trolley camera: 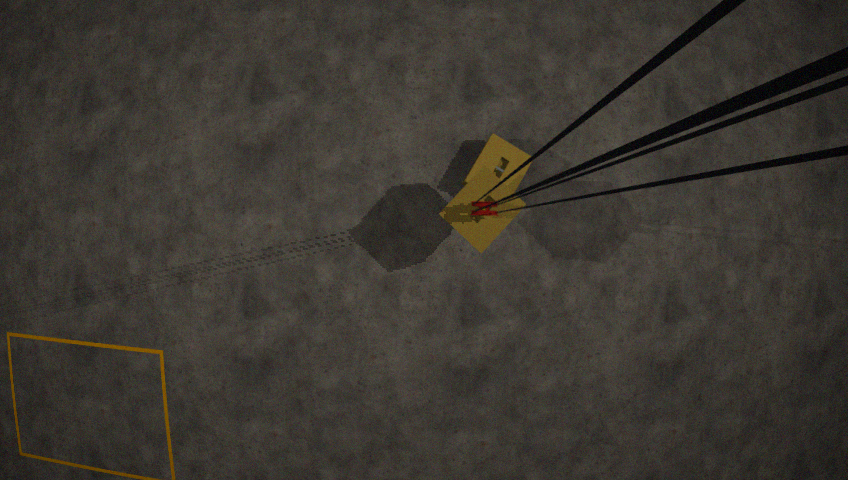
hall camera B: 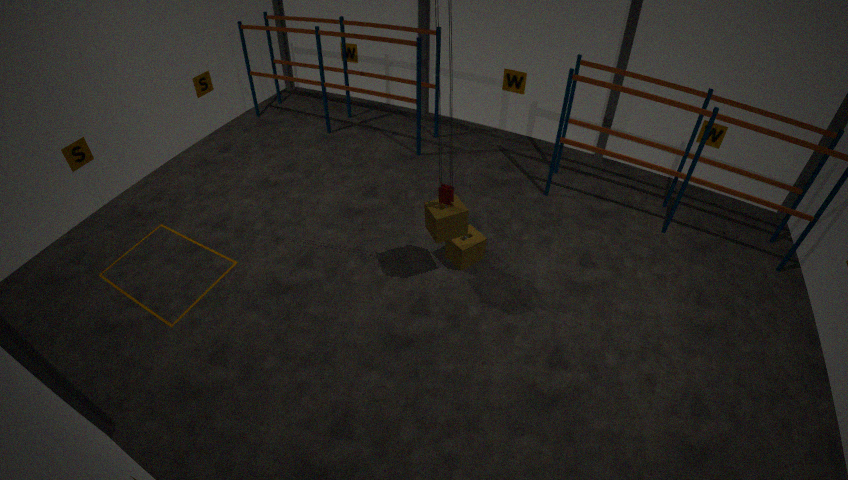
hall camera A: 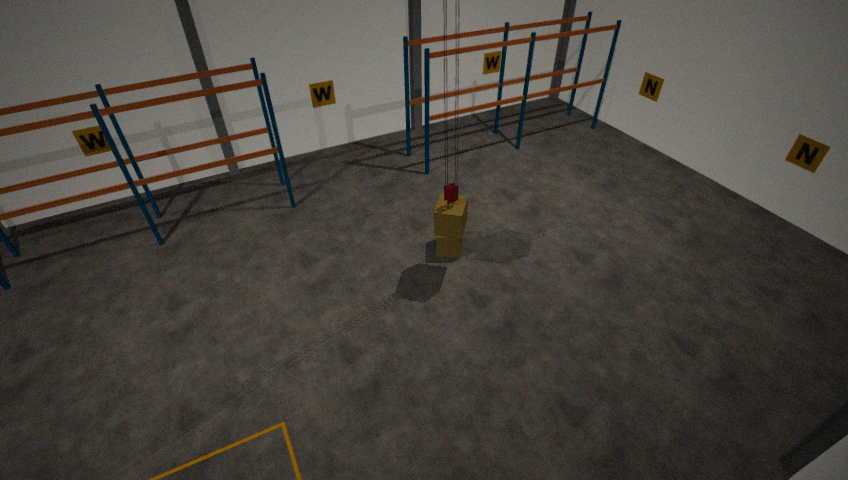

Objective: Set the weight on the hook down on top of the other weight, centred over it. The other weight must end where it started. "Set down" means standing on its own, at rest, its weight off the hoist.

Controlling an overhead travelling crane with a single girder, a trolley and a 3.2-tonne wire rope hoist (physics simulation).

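Observation:
My gripper, the red hook block [hall camera A: 451, 193] [hall camera B: 446, 194] [trolley camera: 484, 208], holds a yellow box-shaped weight [hall camera A: 449, 223] [hall camera B: 445, 223] [trolley camera: 482, 236], which hangs level with its shadow apart from it. The other yellow weight [hall camera A: 449, 247] [hall camera B: 465, 253] [trolley camera: 492, 149] stands on the floor, lower down. In hall camera A the hanging weight hides its top. In hall camera B the hanging weight is up and left of it, overlapping its upper left corner. In the trolley view the hanging weight covers its lower part, is offset downward in the picture, and is turned relative to it. The hook tip is too small to see.
Blue and orange racks stand along the W wall: one [hall camera A: 277, 139] [hall camera B: 418, 95] toward the S side, another [hall camera A: 426, 113] [hall camera B: 559, 130] toward the N side. A yellow marked rectangle [hall camera A: 217, 451] [hall camera B: 198, 243] [trolley camera: 84, 343] lies on the floor. Ropes cross the trolley view's upper right.

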